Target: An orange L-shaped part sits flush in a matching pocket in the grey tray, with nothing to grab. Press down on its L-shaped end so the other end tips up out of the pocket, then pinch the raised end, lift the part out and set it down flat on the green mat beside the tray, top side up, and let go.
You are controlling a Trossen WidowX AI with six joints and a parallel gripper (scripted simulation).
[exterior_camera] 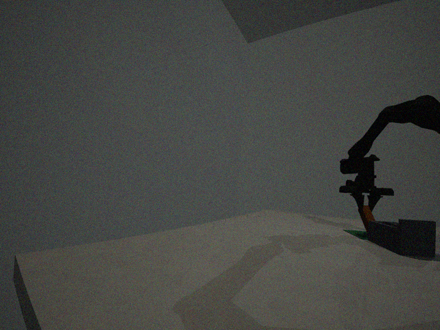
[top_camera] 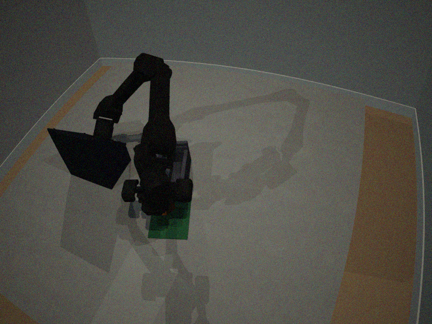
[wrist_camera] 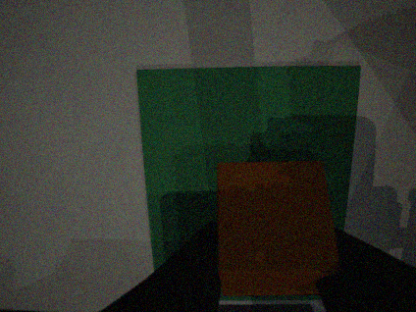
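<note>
Now: the green mat 1 cm behind my gripper tip, 2 cm to the left of it and 9 cm below it. The rest, counted from my gripper tip: orange L-shaped part 3 cm behind, 2 cm to the left, 3 cm below.
</note>
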